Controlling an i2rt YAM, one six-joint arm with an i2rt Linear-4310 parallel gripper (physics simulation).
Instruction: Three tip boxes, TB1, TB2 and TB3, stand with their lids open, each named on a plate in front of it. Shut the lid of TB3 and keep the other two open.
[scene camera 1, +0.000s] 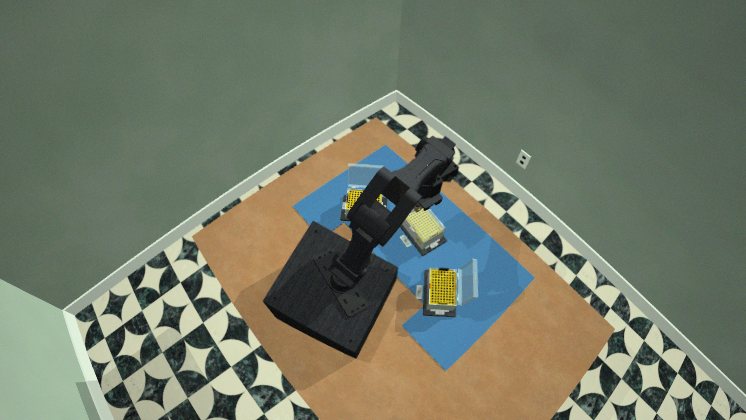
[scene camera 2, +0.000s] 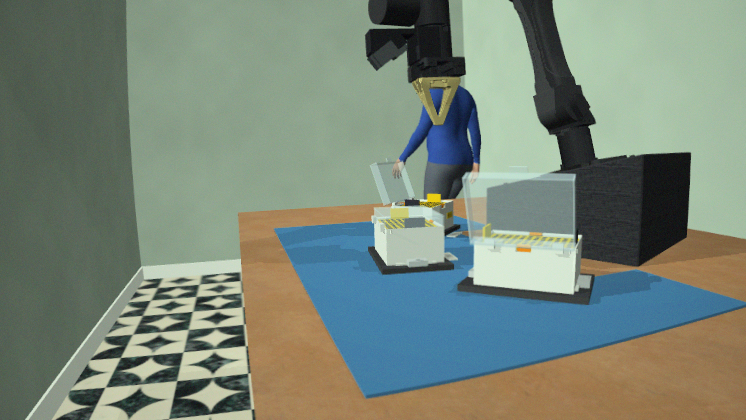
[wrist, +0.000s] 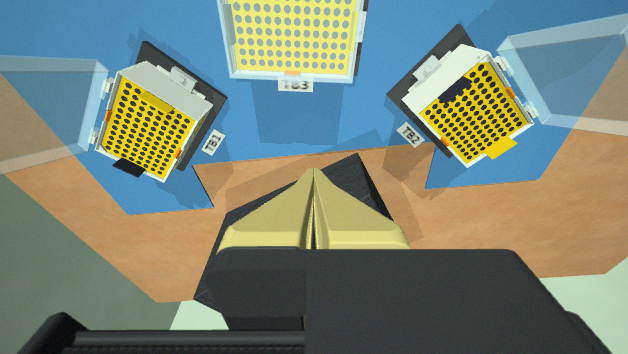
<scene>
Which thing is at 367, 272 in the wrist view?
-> My gripper.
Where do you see my gripper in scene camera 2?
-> At 438, 125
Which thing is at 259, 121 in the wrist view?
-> A blue mat.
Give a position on a blue mat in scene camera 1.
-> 501, 278
</scene>
